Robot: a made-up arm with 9 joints.
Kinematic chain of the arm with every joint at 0, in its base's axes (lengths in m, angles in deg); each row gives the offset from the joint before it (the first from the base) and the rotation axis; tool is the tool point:
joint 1: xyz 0 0 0.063 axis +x
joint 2: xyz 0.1 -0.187 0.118 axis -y
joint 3: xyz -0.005 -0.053 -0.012 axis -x
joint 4: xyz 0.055 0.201 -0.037 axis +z
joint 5: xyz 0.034 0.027 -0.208 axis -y
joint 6: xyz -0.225 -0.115 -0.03 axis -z
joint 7: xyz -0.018 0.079 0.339 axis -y
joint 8: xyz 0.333 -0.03 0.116 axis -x
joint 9: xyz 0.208 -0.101 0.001 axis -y
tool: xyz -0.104 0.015 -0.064
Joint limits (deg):
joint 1: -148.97..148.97
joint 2: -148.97..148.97
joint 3: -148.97..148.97
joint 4: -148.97..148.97
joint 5: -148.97..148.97
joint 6: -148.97..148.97
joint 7: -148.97..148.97
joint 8: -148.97..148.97
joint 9: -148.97..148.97
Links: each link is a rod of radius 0.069 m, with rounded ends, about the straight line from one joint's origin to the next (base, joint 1, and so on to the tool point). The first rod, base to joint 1, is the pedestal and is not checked.
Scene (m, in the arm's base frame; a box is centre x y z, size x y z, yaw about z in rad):
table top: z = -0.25
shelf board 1: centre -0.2 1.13 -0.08 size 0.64 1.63 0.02 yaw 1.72
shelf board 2: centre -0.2 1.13 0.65 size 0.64 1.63 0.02 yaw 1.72
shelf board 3: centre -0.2 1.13 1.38 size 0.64 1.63 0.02 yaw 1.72
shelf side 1: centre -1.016 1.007 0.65 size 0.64 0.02 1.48 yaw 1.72
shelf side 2: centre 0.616 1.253 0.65 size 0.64 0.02 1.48 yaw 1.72
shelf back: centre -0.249 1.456 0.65 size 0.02 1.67 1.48 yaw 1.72
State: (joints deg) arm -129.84 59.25 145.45 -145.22 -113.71 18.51 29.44 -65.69 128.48
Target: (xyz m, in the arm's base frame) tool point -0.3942 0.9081 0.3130
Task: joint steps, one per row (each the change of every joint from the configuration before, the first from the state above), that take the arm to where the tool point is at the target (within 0.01 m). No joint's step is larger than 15 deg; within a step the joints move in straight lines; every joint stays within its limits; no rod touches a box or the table.
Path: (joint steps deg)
1: -6.40 -5.84 -1.67 0.68 -3.96 -5.92 -10.26 -0.67 -2.13
2: -6.39 -5.85 -1.67 0.68 -3.97 -5.93 -10.26 -0.67 -2.13

